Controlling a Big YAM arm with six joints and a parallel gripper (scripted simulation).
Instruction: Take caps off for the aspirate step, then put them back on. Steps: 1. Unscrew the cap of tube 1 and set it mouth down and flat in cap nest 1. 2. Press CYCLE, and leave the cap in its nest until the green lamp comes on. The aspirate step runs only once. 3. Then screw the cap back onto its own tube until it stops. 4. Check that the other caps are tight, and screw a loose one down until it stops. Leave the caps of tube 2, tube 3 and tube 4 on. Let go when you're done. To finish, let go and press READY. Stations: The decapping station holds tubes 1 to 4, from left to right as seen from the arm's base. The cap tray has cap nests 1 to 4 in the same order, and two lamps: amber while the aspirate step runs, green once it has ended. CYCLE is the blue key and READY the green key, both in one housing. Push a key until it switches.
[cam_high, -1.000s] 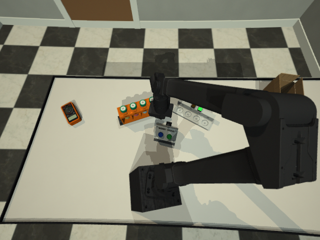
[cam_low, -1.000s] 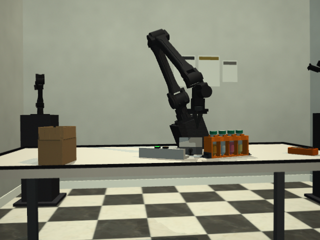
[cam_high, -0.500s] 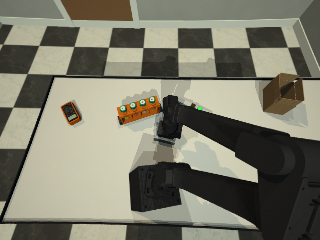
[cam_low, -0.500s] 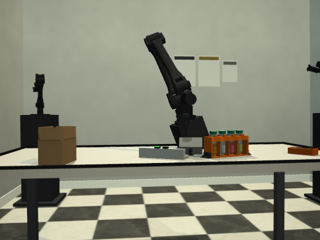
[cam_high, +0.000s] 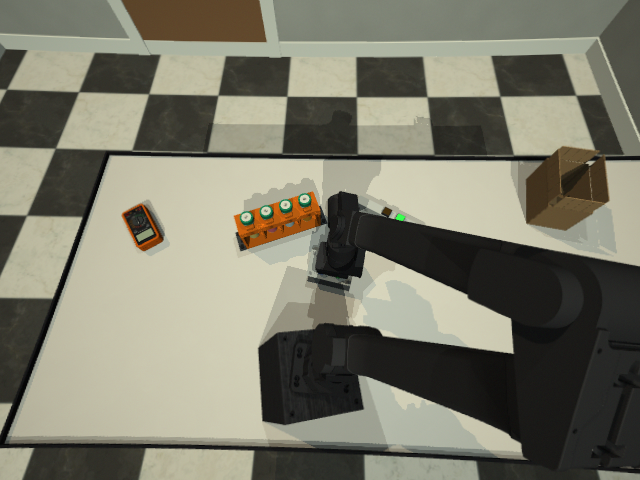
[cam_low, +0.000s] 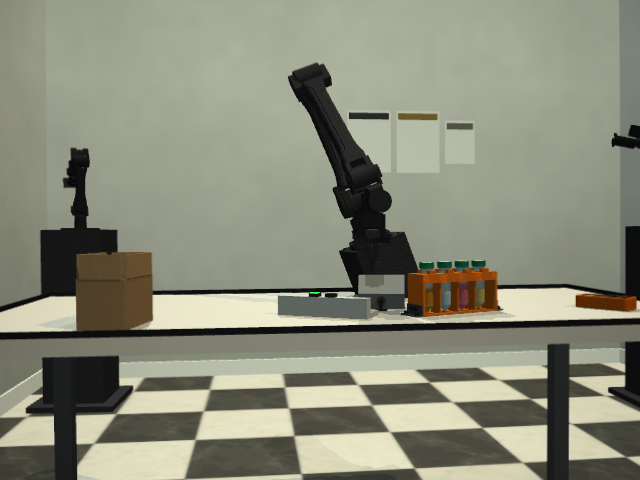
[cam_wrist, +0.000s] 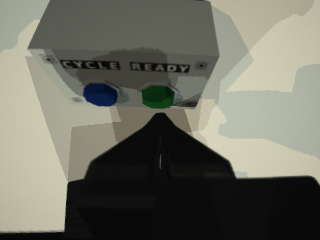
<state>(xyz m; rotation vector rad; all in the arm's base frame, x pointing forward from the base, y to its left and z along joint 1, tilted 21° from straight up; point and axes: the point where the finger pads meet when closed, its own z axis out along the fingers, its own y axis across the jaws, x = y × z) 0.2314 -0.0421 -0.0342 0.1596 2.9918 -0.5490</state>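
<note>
Now: hand 1 cm short of the green key and 3 cm above it. From my hand the other things lie so: key housing 3 cm ahead, 2 cm to the left, 4 cm below; then blue key 1 cm ahead, 5 cm to the left, 3 cm below; then cap 12 cm ahead, 24 cm to the left, 2 cm above.
</note>
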